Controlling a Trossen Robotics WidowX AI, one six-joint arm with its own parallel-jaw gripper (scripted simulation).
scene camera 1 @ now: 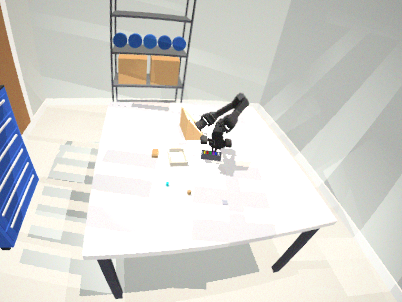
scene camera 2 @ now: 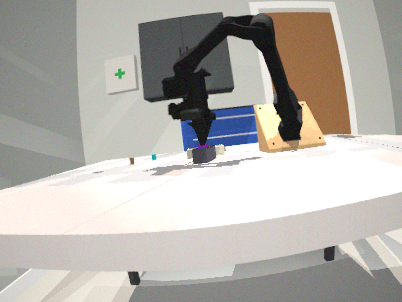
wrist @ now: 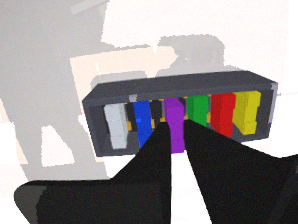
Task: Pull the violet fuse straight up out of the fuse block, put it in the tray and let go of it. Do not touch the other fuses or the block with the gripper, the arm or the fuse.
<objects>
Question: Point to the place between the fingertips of my gripper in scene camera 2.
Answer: At 203, 145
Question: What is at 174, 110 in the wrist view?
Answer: A violet fuse.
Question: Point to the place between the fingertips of my gripper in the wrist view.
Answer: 175, 128
</objects>
